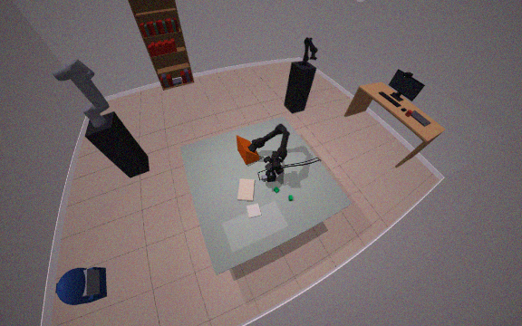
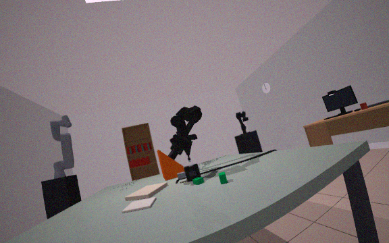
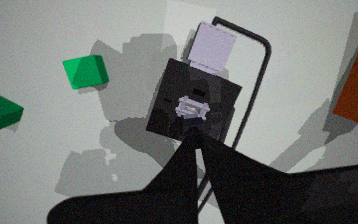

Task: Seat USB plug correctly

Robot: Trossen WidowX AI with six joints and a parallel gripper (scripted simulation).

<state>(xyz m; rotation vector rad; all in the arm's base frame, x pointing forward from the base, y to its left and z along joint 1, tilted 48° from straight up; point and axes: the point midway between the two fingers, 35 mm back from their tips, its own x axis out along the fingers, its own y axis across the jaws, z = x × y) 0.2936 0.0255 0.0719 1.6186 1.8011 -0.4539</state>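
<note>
Right now my gripper tip is 20 mm above the silver USB plug. The rest, counted from my gripper tip: green block (130 mm ahead, 120 mm below, 20 mm to the right).
</note>
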